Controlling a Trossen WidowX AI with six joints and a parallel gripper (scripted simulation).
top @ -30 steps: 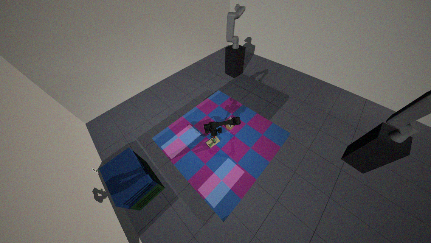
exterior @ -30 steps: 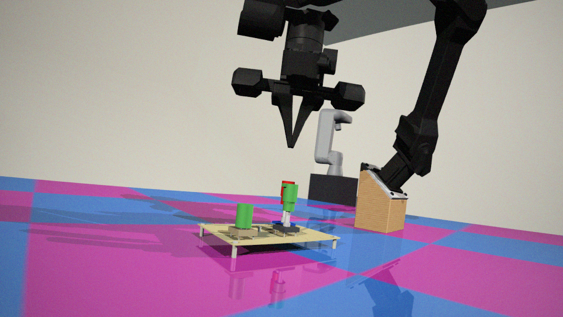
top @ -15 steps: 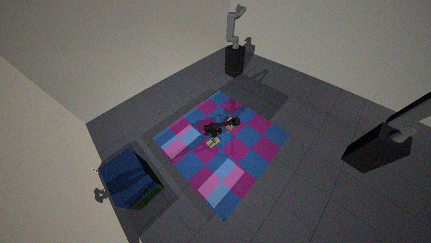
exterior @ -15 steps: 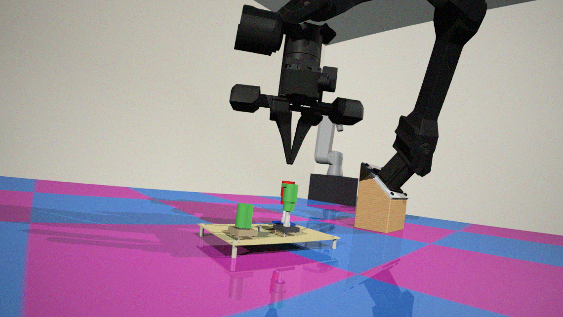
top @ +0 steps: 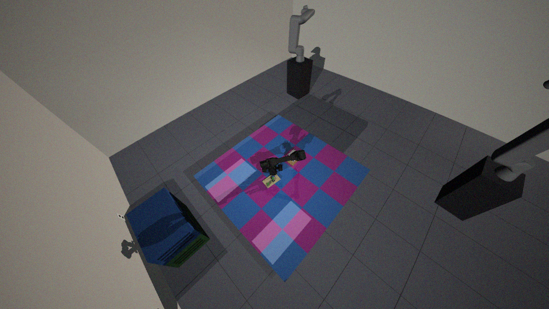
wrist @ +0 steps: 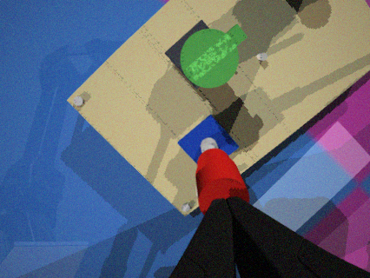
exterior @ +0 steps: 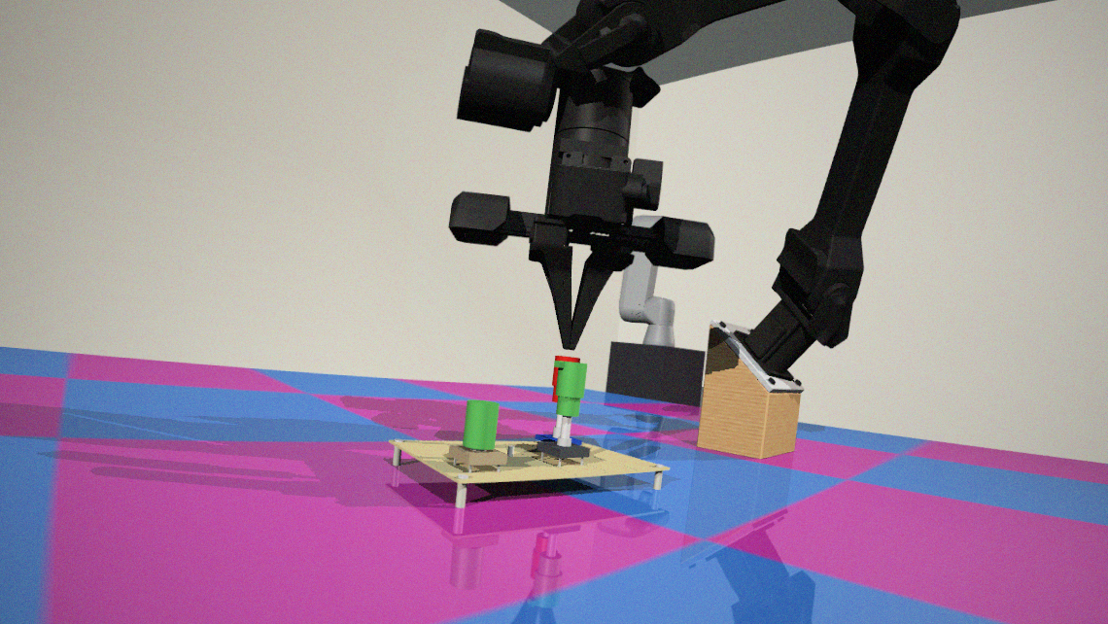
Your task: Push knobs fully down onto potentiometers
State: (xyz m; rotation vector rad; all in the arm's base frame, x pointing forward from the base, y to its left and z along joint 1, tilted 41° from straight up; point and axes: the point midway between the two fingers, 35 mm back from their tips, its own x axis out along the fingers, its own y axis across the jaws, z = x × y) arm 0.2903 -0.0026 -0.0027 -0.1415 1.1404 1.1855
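My gripper tip is 2 cm above the red knob. The rest, counted from my gripper tip: green knob: 4 cm to the left, 3 cm ahead, 2 cm below.
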